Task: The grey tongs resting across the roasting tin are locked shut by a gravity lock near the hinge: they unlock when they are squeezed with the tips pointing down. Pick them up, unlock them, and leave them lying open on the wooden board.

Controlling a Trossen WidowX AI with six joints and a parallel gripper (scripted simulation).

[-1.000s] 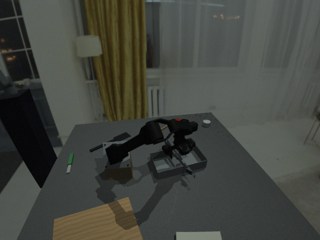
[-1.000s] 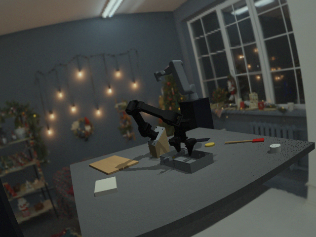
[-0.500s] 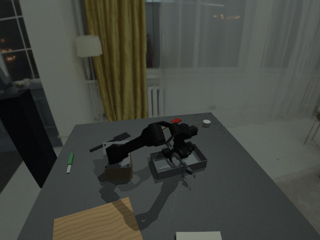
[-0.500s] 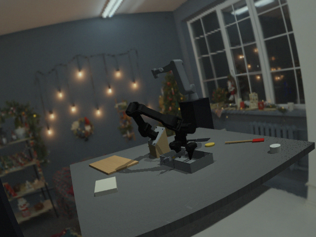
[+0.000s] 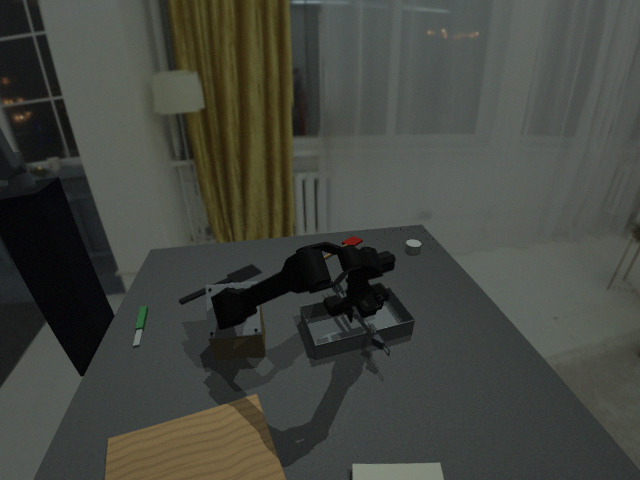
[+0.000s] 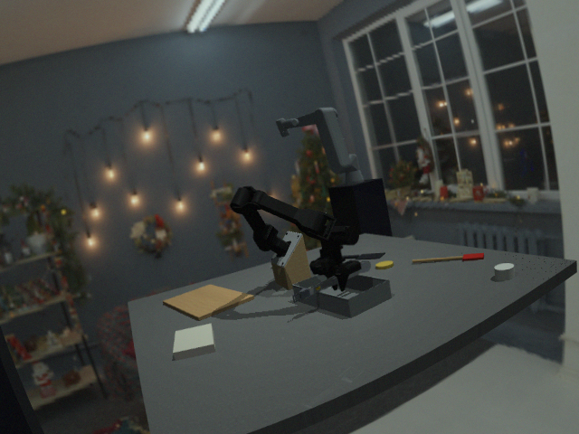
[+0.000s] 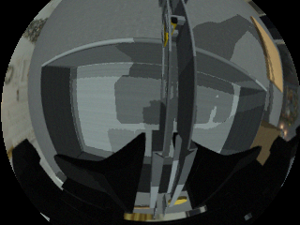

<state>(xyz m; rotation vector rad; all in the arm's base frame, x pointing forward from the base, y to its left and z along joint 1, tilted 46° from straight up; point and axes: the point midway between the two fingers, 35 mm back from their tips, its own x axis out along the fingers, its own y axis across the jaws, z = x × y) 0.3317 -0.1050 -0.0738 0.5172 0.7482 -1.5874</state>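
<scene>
Right now my gripper tip is right at the roasting tin. From my gripper tip the other things lie so: dark knife (370 mm behind, 360 mm to the left, 30 mm below); red-headed spatula (460 mm to the left, 130 mm ahead, 30 mm below); white block (480 mm to the right, 90 mm behind, 20 mm below).
</scene>
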